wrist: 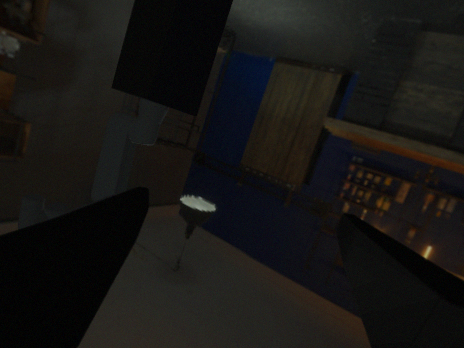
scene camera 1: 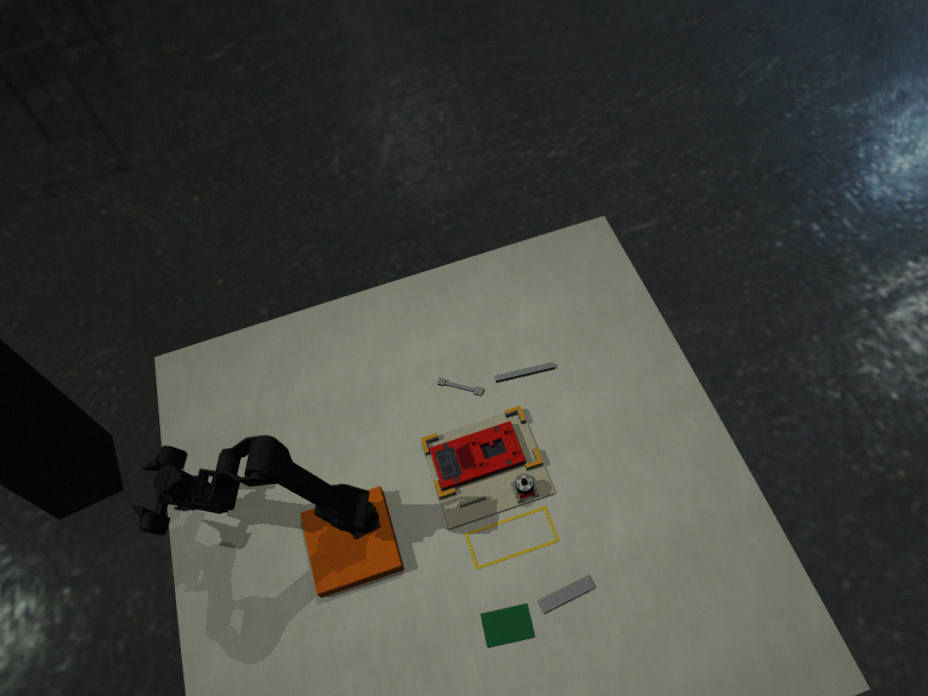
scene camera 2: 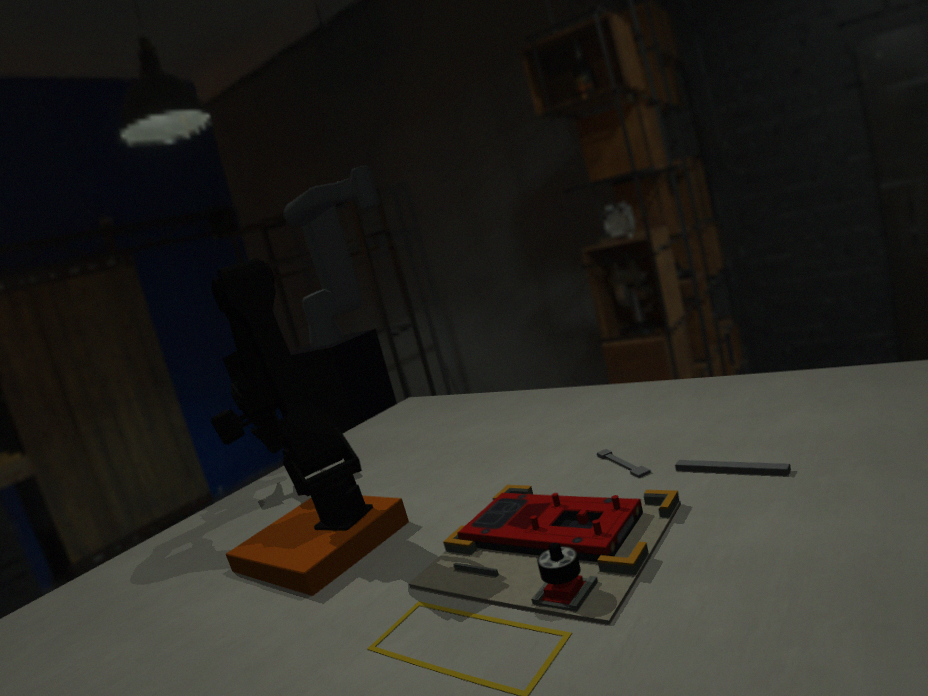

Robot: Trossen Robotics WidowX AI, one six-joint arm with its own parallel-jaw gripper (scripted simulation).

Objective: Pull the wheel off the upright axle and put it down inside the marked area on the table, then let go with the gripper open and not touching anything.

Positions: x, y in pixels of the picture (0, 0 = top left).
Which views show my gripper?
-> The wrist view, scene camera 1 and scene camera 2: all of them.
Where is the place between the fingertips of my gripper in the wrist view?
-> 244, 210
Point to a green square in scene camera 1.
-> At 511, 624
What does my gripper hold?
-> Nothing.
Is my gripper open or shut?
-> Open.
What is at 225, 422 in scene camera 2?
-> My gripper.
